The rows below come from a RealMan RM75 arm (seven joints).
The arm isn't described. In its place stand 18 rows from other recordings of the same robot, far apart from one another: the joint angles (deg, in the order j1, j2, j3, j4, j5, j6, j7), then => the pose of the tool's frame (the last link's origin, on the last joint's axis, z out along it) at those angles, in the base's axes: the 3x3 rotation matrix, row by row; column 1 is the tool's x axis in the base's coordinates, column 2 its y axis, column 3 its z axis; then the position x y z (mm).
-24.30 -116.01 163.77 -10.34 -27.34 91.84 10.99 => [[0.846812 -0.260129 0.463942], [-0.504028 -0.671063 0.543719], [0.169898 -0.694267 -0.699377]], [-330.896 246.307 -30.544]
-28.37 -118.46 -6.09 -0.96 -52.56 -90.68 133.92 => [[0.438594 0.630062 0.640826], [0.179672 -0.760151 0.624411], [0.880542 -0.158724 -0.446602]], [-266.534 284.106 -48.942]
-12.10 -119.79 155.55 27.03 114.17 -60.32 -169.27 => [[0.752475 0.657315 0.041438], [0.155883 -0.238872 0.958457], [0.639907 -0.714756 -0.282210]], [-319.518 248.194 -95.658]
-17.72 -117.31 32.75 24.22 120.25 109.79 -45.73 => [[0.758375 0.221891 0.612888], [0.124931 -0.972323 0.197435], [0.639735 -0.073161 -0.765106]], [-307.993 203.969 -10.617]
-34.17 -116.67 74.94 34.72 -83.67 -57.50 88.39 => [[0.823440 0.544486 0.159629], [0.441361 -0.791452 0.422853], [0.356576 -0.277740 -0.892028]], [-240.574 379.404 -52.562]
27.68 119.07 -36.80 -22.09 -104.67 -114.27 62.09 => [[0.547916 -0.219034 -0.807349], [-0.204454 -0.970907 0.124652], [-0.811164 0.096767 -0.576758]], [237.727 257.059 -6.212]
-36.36 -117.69 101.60 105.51 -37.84 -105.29 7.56 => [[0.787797 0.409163 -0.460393], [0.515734 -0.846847 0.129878], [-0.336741 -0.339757 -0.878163]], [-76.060 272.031 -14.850]
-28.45 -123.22 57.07 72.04 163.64 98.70 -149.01 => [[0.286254 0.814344 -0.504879], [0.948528 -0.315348 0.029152], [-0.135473 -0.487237 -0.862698]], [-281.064 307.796 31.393]
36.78 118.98 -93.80 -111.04 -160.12 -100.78 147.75 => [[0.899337 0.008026 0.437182], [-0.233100 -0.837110 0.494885], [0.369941 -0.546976 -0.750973]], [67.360 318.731 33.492]
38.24 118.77 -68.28 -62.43 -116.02 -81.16 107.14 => [[0.952292 -0.250938 -0.173698], [-0.214191 -0.954967 0.205329], [-0.217401 -0.158329 -0.963156]], [137.153 377.546 -7.799]
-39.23 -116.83 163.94 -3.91 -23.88 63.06 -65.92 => [[0.635591 0.735929 0.233310], [0.546968 -0.642525 0.536646], [0.544840 -0.213474 -0.810912]], [-295.493 340.849 -74.098]
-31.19 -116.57 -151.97 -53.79 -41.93 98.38 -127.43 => [[0.357404 0.930100 0.084717], [0.871638 -0.364761 0.327409], [0.335424 -0.043175 -0.941077]], [-294.578 325.945 68.758]
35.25 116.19 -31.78 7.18 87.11 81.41 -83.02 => [[-0.158880 -0.807487 -0.568086], [-0.770711 -0.258183 0.582535], [-0.617059 0.530383 -0.581319]], [258.411 307.398 -68.173]
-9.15 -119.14 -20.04 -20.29 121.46 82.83 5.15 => [[0.734346 0.604551 0.308633], [-0.134849 -0.315692 0.939231], [0.665246 -0.731339 -0.150304]], [-309.303 217.503 -61.469]
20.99 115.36 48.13 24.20 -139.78 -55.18 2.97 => [[0.762282 -0.622772 -0.176299], [-0.023424 -0.298749 0.954044], [-0.646821 -0.723121 -0.242319]], [306.257 333.281 -37.999]
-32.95 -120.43 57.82 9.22 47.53 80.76 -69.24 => [[0.106612 0.796374 0.595333], [0.225251 -0.602524 0.765655], [0.968450 0.052471 -0.243620]], [-241.611 356.362 -13.778]
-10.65 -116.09 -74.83 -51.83 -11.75 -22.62 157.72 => [[0.574985 0.818122 0.008257], [0.222923 -0.166367 0.960535], [0.787209 -0.550452 -0.278037]], [-291.192 355.436 -7.998]
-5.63 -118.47 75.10 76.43 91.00 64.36 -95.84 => [[0.806020 0.496345 0.322448], [0.227045 -0.762380 0.605992], [0.546609 -0.415232 -0.727187]], [-226.176 312.366 36.405]
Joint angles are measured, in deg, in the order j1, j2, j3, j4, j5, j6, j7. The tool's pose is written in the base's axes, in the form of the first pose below.
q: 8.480 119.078 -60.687 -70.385 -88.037 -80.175 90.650
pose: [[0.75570 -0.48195 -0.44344], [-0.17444 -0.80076 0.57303], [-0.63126 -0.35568 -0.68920]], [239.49 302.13 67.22]
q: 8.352 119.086 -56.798 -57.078 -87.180 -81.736 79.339
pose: [[0.73489 -0.52983 -0.42333], [-0.20185 -0.76680 0.60932], [-0.64745 -0.36234 -0.67046]], [284.07 287.48 48.38]
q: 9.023 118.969 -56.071 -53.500 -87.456 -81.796 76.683
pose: [[0.73422 -0.53583 -0.41690], [-0.21013 -0.76328 0.61095], [-0.64557 -0.36097 -0.67301]], [292.20 285.73 41.53]
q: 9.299 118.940 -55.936 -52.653 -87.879 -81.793 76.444
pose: [[0.73394 -0.53921 -0.41302], [-0.21891 -0.76342 0.60767], [-0.64297 -0.35557 -0.67834]], [293.94 285.51 39.13]
